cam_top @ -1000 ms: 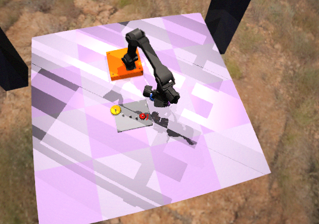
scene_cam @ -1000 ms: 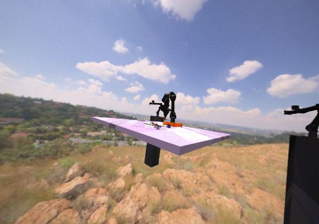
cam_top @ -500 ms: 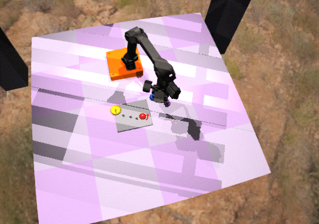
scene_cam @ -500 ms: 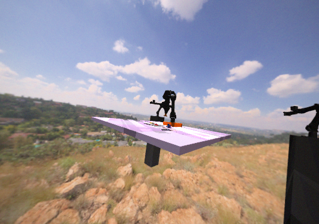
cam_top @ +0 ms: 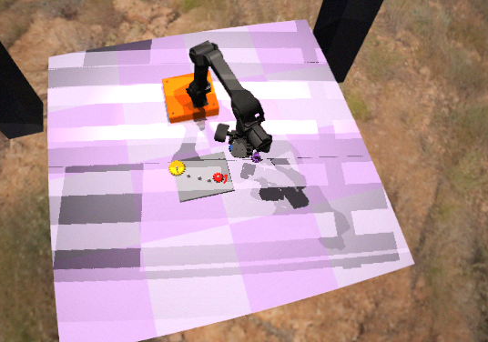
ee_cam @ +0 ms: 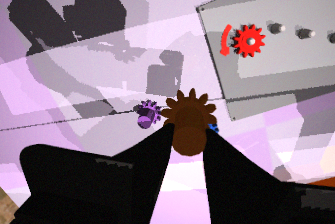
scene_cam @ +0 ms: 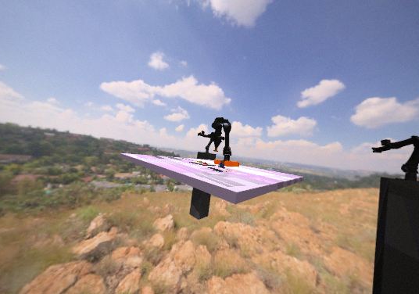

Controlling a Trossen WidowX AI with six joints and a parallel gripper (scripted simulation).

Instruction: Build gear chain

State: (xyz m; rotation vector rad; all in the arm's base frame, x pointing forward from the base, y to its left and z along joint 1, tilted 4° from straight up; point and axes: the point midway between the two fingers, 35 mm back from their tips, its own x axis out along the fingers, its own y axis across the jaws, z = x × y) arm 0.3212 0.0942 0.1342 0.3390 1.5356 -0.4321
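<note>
Now: gripper tip 15 cm above the red gear, 9 cm to the left of it and 2 cm short of it. From my gripper tip the other things lie so: orange gear (1 cm below); then purple gear (15 cm below, 8 cm to the left, 3 cm behind); then red arrow (16 cm below, 6 cm to the right, 3 cm ahead).
</note>
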